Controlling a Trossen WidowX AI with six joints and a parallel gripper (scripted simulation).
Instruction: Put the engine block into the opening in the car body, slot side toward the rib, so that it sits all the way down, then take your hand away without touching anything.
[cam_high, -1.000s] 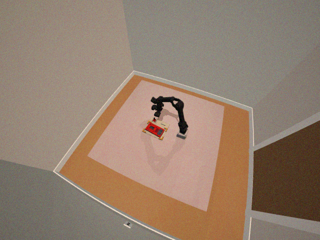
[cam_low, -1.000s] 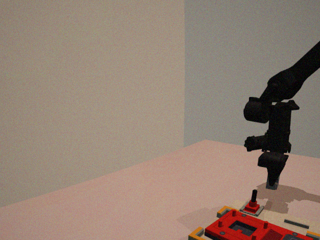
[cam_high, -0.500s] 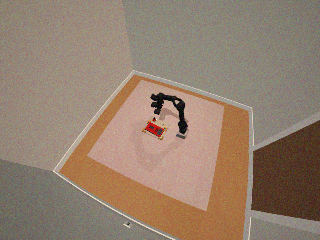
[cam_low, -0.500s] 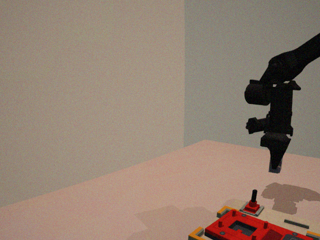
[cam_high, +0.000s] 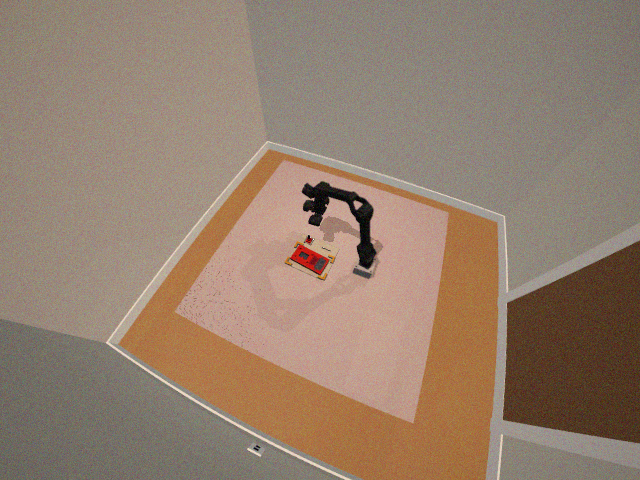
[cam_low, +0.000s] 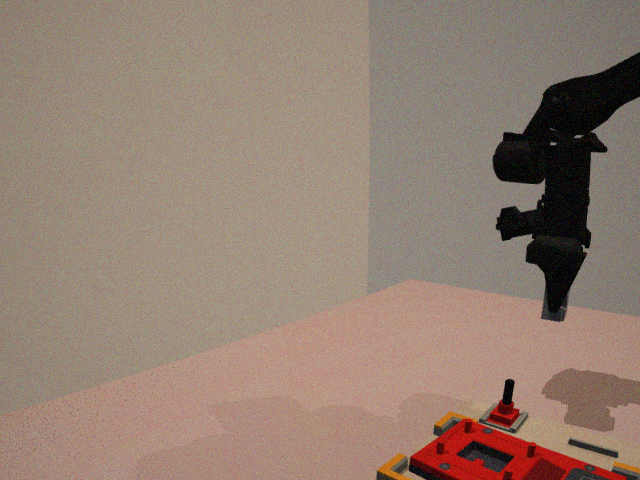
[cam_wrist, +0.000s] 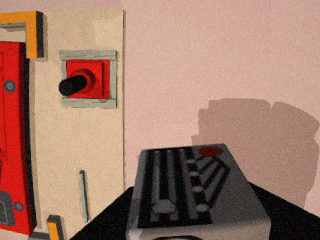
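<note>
The black upright peg is 110 mm below my gripper tip, 80 mm to the left of it and 10 mm ahead of it. Also, from my gripper tip: grey engine block: 10 mm above.
</note>
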